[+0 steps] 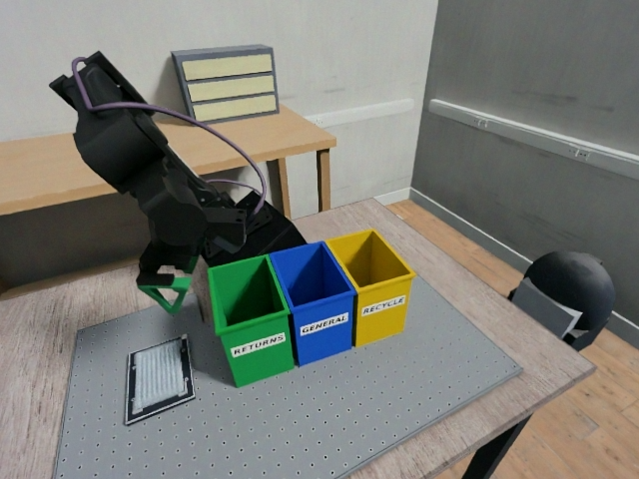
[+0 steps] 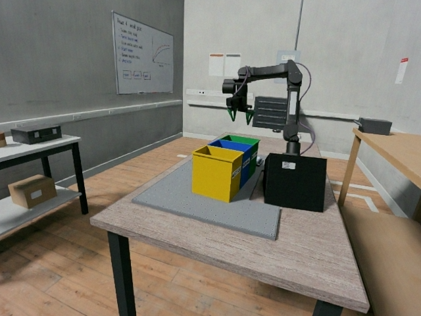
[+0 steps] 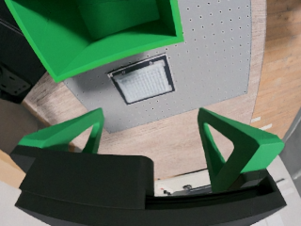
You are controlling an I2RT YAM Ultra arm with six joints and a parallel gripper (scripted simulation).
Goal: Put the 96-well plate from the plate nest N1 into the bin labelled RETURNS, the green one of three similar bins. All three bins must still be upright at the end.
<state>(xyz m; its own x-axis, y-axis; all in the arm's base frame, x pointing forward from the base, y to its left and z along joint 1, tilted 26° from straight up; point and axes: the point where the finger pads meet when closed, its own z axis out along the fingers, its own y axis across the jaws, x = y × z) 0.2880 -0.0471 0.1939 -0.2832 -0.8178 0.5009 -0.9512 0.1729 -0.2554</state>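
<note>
Now: hand 4 cm past the 96-well plate, 10 cm to the left of it and 24 cm above it. From my hand the other things lie so: green returns bin: 4 cm behind, 10 cm to the left, 16 cm below; blue general bin: 4 cm behind, 23 cm to the left, 16 cm below; black plate nest N1: 4 cm behind, 10 cm to the right, 25 cm below.
</note>
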